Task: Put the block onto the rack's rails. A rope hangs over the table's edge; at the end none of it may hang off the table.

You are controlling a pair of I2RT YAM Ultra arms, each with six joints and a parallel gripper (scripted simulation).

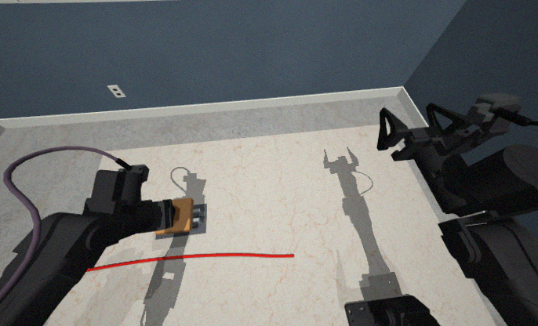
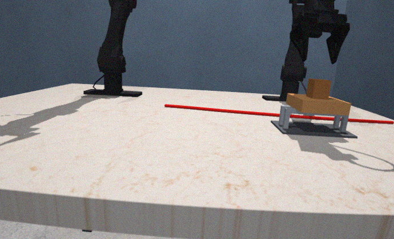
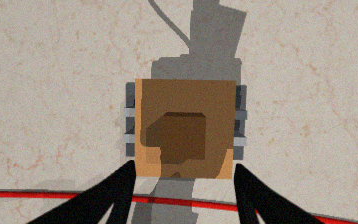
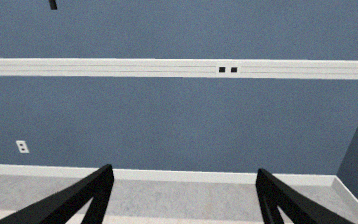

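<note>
Right now the orange block is 80 mm below my left hand and 20 mm ahead of it. Round my left hand: grey rack: 140 mm below, 10 mm ahead.
</note>
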